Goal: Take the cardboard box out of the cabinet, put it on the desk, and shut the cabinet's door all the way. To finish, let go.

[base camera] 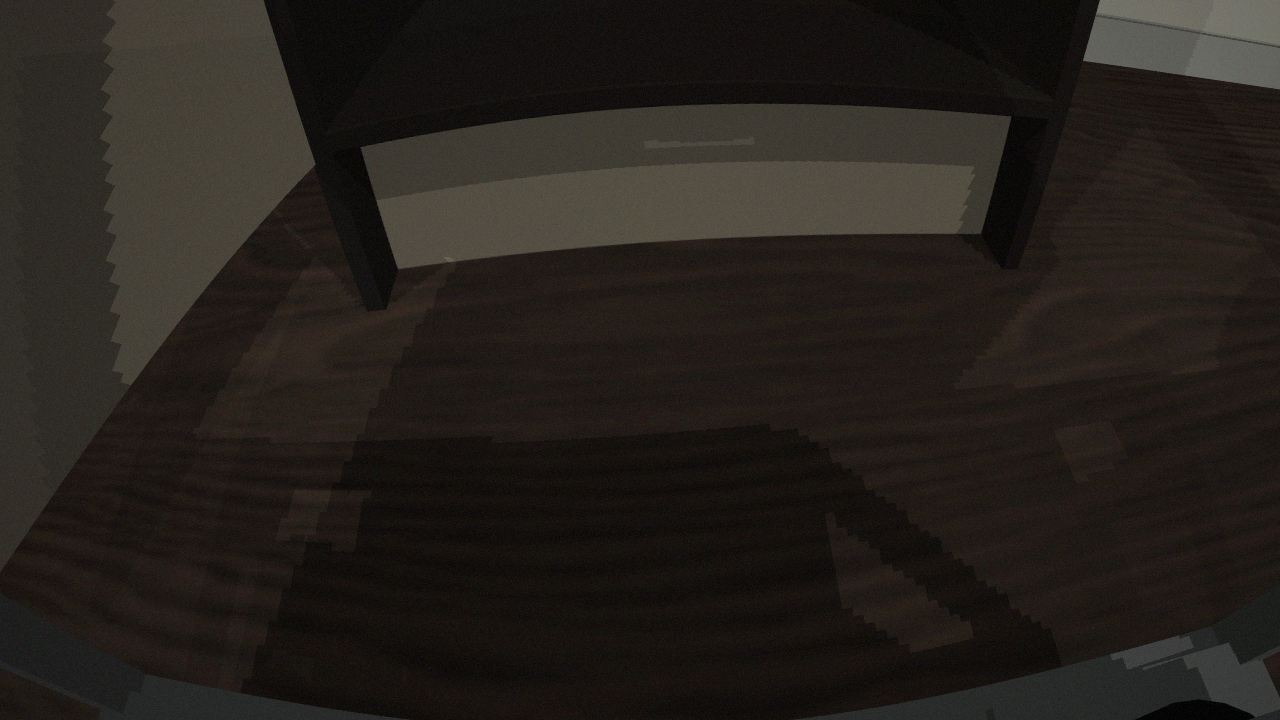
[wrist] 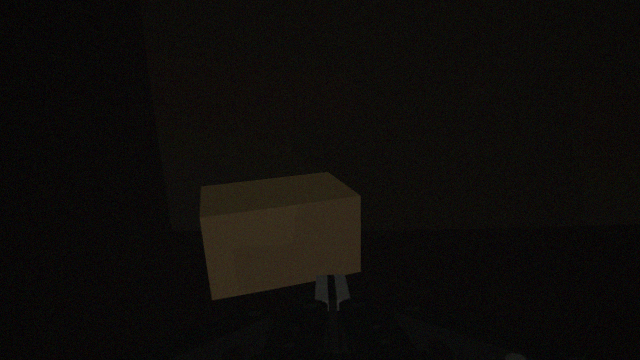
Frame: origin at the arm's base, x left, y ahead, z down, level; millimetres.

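Where they show: gripper, between the fingertips: [wrist: 331, 295].
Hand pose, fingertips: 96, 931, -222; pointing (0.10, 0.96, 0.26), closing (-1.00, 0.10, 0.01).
After its pixels a point has its place, as x, y, z.
The cardboard box [wrist: 280, 240] {126, 965, -234} is a plain tan block in the middle of the wrist view, inside the dark cabinet, turned slightly. My gripper [wrist: 331, 295] {96, 931, -222} is shut and empty. Its fingertips show low in the wrist view, in front of the lower right part of the box's near face; whether they touch it I cannot tell. In the base camera view the black cabinet [base camera: 698, 93] {-30, 498, 237} stands ahead on legs, with its lower front open. The cabinet's door and the desk cannot be made out in either view.
In the base camera view the cabinet's two front legs [base camera: 371, 241] {219, 508, 339} [base camera: 1017, 197] {-298, 518, 327} stand on the dark wood floor [base camera: 671, 331] {-5, 448, 397}. A pale wall [base camera: 196, 179] rises at the left, and another wall shows behind the cabinet. The cabinet's inside is very dark in the wrist view.
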